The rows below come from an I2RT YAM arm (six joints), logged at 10 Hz.
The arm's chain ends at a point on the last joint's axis. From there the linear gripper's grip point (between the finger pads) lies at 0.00 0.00 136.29 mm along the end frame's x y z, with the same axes.
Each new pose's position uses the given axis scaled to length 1; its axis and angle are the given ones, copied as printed.
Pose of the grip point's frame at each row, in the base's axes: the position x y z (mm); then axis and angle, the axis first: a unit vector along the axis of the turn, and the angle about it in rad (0 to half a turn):
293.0 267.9 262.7 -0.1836 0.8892 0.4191 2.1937
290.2 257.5 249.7 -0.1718 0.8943 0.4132 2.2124
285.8 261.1 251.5 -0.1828 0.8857 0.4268 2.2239
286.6 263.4 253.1 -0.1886 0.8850 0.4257 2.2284
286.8 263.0 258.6 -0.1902 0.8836 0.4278 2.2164
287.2 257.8 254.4 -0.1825 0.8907 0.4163 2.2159
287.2 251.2 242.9 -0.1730 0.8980 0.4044 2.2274
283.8 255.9 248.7 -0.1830 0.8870 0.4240 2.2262
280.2 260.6 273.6 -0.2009 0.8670 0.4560 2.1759
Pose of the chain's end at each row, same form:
211.2 167.2 304.3 -0.1836 0.8892 0.4191 2.1937
208.0 158.2 294.1 -0.1718 0.8943 0.4132 2.2124
207.0 158.5 294.4 -0.1828 0.8857 0.4268 2.2239
208.8 160.3 296.6 -0.1886 0.8850 0.4257 2.2284
208.4 159.8 300.7 -0.1902 0.8836 0.4278 2.2164
206.8 157.0 298.5 -0.1825 0.8907 0.4163 2.2159
205.6 152.8 290.2 -0.1730 0.8980 0.4044 2.2274
205.0 153.6 292.3 -0.1830 0.8870 0.4240 2.2262
202.6 153.5 306.7 -0.2009 0.8670 0.4560 2.1759

